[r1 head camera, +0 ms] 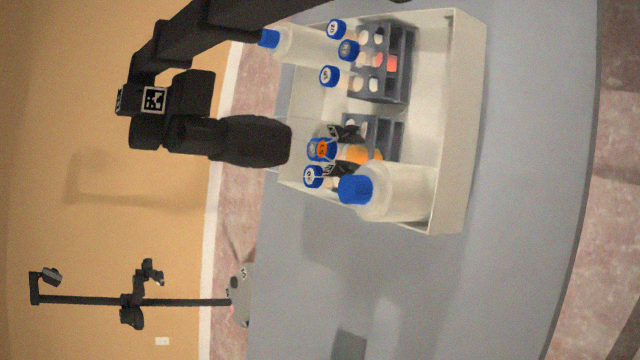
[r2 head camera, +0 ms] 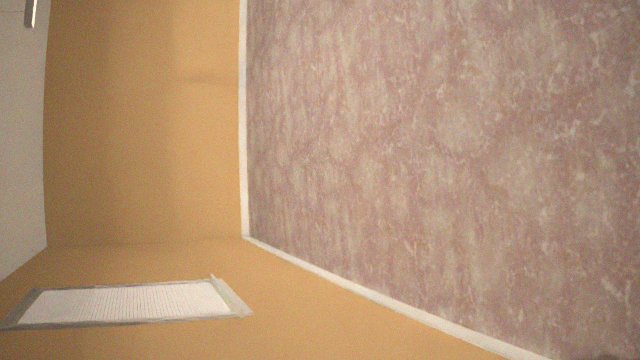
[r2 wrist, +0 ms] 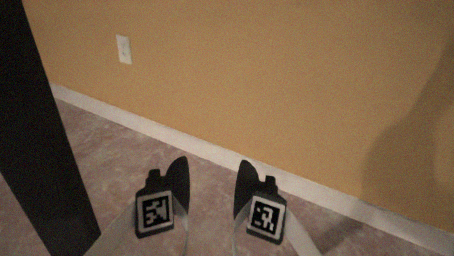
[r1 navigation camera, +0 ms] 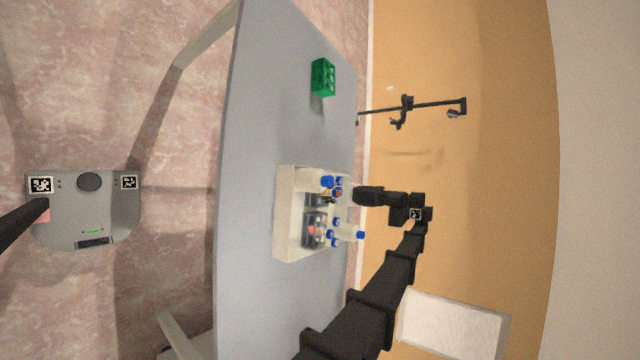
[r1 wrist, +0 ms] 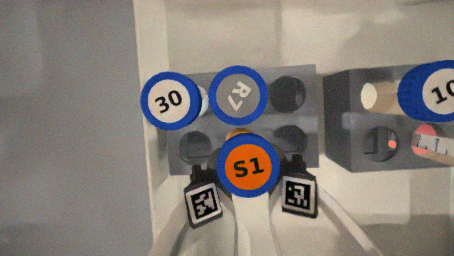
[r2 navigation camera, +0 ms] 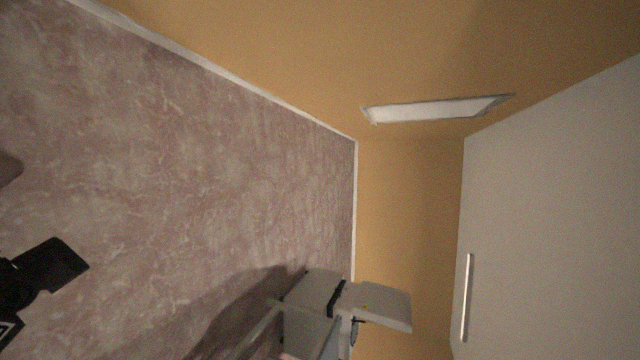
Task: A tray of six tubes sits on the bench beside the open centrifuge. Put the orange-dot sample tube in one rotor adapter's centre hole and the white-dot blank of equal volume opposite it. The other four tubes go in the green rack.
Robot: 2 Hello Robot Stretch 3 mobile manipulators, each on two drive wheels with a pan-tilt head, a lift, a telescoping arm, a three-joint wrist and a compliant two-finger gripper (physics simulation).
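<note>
My r1 gripper (r1 head camera: 352,150) (r1 wrist: 248,161) is shut on the orange-dot tube S1 (r1 head camera: 322,149) (r1 wrist: 248,167) over the near row of one grey rack (r1 wrist: 305,117) in the tray (r1 head camera: 462,125) (r1 navigation camera: 284,215). The tube's lower end seems to be in the rack's middle hole, partly hidden. A white-dot tube 30 (r1 head camera: 313,176) (r1 wrist: 168,101) and a grey-dot tube R7 (r1 wrist: 238,95) stand in the other row. The second grey rack holds white-dot tubes 20 (r1 head camera: 336,29) and 10 (r1 head camera: 329,76) and a grey-dot tube (r1 head camera: 348,50). My r2 gripper (r2 wrist: 211,182) is open and empty.
Blue-capped bottles (r1 head camera: 395,192) (r1 head camera: 305,45) stand in the tray's corners. The green rack (r1 navigation camera: 323,77) stands farther along the bench (r1 navigation camera: 255,125). In the r2 navigation view, a grey machine with a raised lid (r2 navigation camera: 382,300), apparently the centrifuge, stands near a wall.
</note>
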